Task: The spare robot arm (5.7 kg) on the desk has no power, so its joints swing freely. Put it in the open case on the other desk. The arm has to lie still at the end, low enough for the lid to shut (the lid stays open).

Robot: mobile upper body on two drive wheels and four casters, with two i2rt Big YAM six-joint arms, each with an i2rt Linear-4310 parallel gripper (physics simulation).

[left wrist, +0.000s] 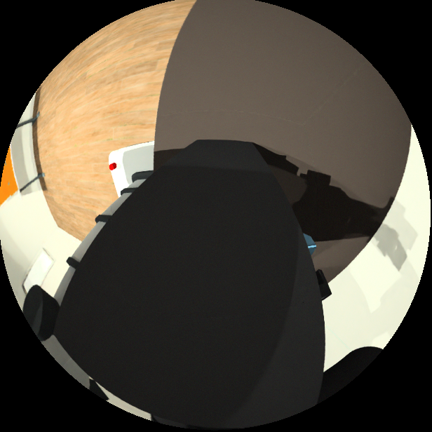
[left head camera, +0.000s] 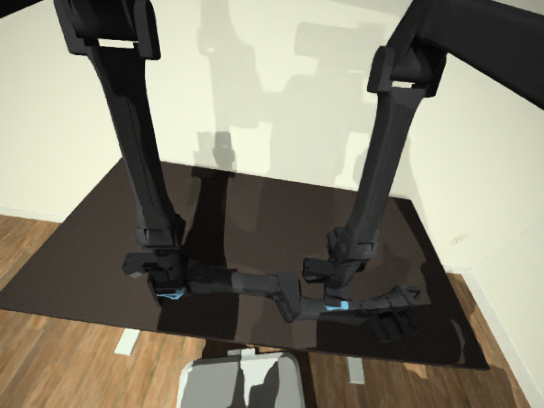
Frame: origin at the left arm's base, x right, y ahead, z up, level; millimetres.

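Seen in the pictures: left gripper, fingertip midpoint: [left head camera: 177,288]; right gripper, fingertip midpoint: [left head camera: 328,293].
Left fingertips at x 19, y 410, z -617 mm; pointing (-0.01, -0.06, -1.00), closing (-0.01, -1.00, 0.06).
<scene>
A point is followed by its place in that frame.
The dark spare robot arm [left head camera: 255,283] lies stretched from left to right near the desk's front edge in the head view, bent at a middle joint, with its forked end at the right. In the left wrist view, a large dark body, seemingly part of the spare arm [left wrist: 215,250], fills the middle and hides most of the grip. My left gripper [left head camera: 171,293] @[y 410, x 19, z -617 mm] is shut on the spare arm's left end; a bit of its blue fingertip shows in the wrist view. My right gripper [left head camera: 336,305] is open at the slim right-hand link, its fingers partly hidden. The open case does not show in these views.
The dark desk [left head camera: 290,225] @[y 703, x 424, z -690 mm] [left wrist: 280,75] stands near pale walls. The robot's grey-white base [left head camera: 210,385] @[y 221, x 94, z -1150 mm] [left wrist: 140,160] is close to its front edge, with a red knob in the wrist view. Light strips [left head camera: 127,341] [left head camera: 356,370] show below the desk edge. An orange surface [left wrist: 6,185] shows at far left.
</scene>
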